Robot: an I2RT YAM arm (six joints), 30 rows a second.
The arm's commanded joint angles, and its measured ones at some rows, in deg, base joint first. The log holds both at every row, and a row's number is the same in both.
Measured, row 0:
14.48, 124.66, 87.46, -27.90, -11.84, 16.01
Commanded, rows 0 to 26:
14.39, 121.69, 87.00, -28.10, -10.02, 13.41
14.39, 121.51, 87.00, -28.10, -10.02, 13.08
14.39, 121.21, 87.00, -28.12, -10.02, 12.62
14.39, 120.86, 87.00, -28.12, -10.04, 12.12
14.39, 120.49, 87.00, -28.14, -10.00, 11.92
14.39, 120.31, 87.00, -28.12, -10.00, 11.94
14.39, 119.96, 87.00, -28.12, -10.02, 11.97
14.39, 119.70, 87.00, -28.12, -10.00, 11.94
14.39, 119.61, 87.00, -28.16, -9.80, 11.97
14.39, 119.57, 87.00, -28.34, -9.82, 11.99
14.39, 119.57, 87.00, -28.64, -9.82, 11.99
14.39, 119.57, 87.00, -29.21, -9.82, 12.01
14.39, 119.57, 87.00, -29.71, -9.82, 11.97
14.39, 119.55, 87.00, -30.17, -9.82, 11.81
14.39, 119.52, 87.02, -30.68, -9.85, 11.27
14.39, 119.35, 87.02, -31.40, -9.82, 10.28
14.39, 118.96, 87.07, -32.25, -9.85, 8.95
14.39, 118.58, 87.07, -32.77, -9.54, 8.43
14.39, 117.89, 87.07, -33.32, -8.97, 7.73
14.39, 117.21, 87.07, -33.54, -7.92, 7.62
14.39, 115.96, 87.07, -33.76, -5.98, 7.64
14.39, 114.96, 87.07, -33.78, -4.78, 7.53
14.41, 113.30, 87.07, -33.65, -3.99, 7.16
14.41, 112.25, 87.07, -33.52, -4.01, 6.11
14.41, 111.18, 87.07, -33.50, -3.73, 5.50
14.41, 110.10, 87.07, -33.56, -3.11, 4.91
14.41, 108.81, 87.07, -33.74, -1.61, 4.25
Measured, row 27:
14.48, 114.24, 87.35, -33.85, -5.41, 7.22
